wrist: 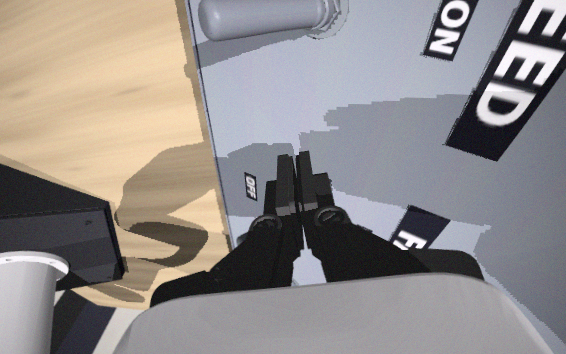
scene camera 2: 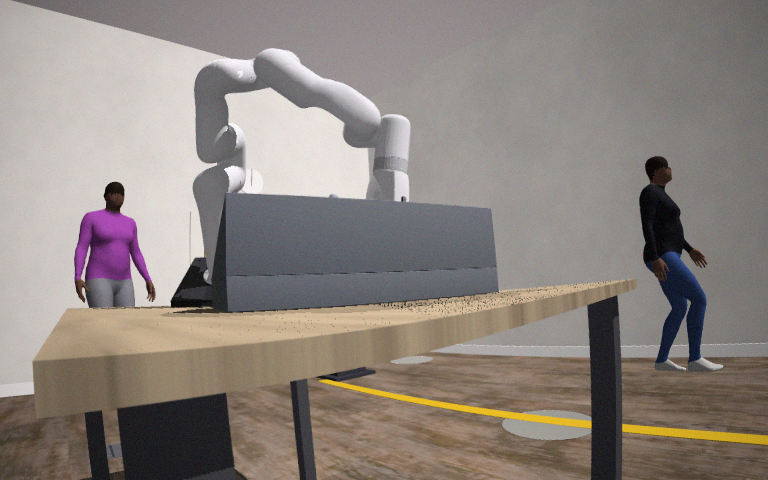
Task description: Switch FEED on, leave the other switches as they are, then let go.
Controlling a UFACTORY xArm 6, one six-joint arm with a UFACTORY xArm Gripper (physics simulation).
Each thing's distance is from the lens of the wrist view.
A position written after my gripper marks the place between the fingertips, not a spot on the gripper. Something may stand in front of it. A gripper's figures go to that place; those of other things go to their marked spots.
my gripper (wrist: 297,175): 13 cm
grey box (wrist: 435,130): 12 cm
